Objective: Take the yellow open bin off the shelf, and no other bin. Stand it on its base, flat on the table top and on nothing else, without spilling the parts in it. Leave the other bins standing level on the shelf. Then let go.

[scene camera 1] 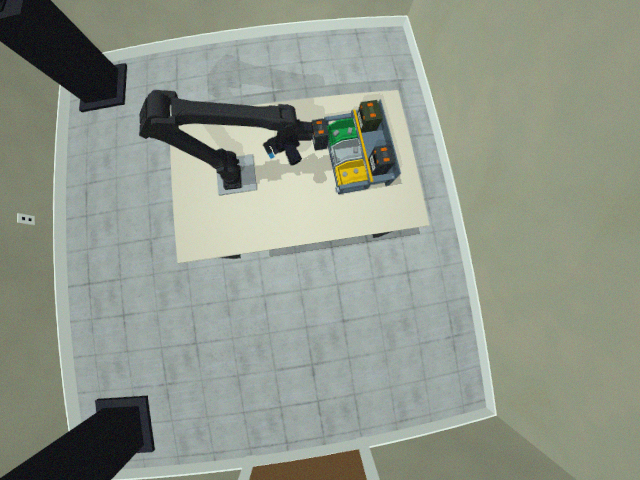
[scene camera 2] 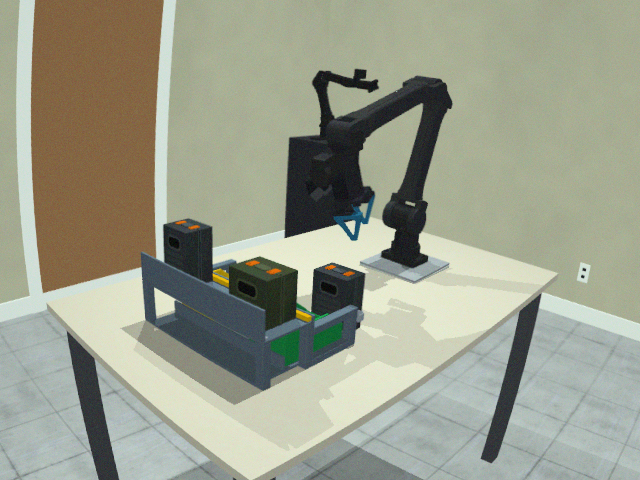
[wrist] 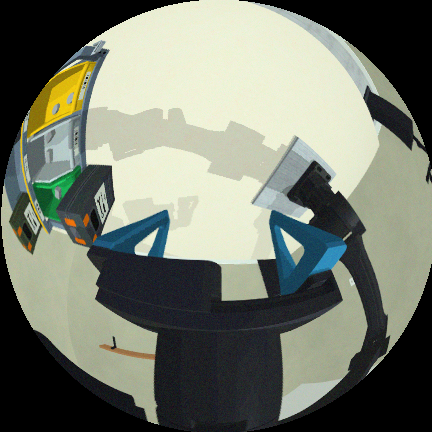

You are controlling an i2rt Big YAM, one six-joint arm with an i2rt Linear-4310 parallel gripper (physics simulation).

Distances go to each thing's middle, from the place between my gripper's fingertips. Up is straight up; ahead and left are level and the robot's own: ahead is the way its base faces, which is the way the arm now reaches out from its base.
I see my gripper 34 cm short of the grey bin (wrist: 65, 142), 11 cm above it and 1 cm to the right of it. Round my hand: green bin (scene camera 2: 288, 346): 33 cm ahead, 13 cm to the left, 11 cm below; then olive case (scene camera 2: 264, 283): 43 cm ahead, 13 cm to the left.
